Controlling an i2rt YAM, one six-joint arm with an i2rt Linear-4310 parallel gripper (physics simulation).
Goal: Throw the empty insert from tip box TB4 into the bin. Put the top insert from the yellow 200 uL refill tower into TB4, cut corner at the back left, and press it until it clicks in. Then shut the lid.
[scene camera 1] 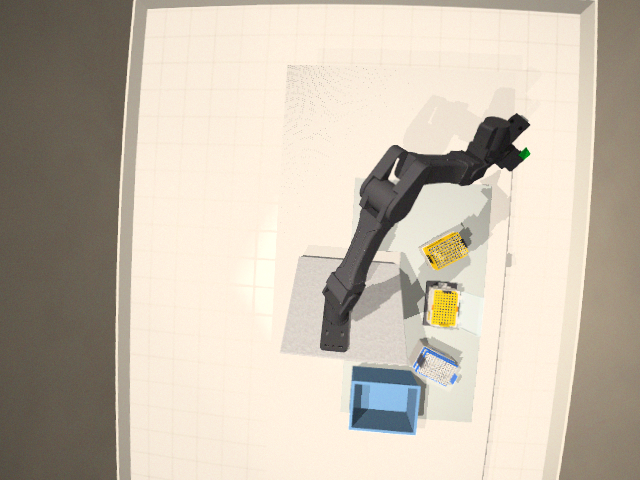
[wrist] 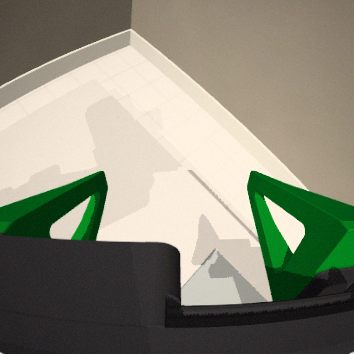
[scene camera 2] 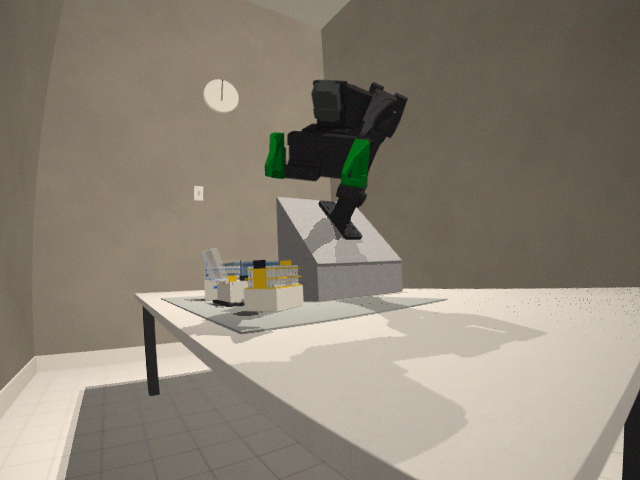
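Note:
My gripper (scene camera 1: 520, 138) (scene camera 2: 314, 175) (wrist: 176, 178) is open and empty, high above the table beyond the yellow tower. Tip box TB4 (scene camera 1: 430, 313) (scene camera 2: 229, 292) stands between the two towers, its clear lid (scene camera 1: 471, 313) (scene camera 2: 212, 262) open. The yellow insert (scene camera 1: 444, 308) (scene camera 2: 232, 277) sits in TB4, with rows of holes showing. The yellow refill tower (scene camera 1: 445, 251) (scene camera 2: 273, 298) stands turned at an angle, its top insert full of tips; the cut corner is too small to make out. The blue bin (scene camera 1: 385, 397) stands beyond TB4; its visible inside shows no insert.
A blue refill tower (scene camera 1: 436, 367) (scene camera 2: 209, 290) stands between TB4 and the bin. The towers and TB4 stand on a pale green mat (scene camera 1: 387, 217) (scene camera 2: 330, 311) (wrist: 200, 292). The arm's base is mounted on a grey sloped block (scene camera 1: 305, 315) (scene camera 2: 356, 276) beside them.

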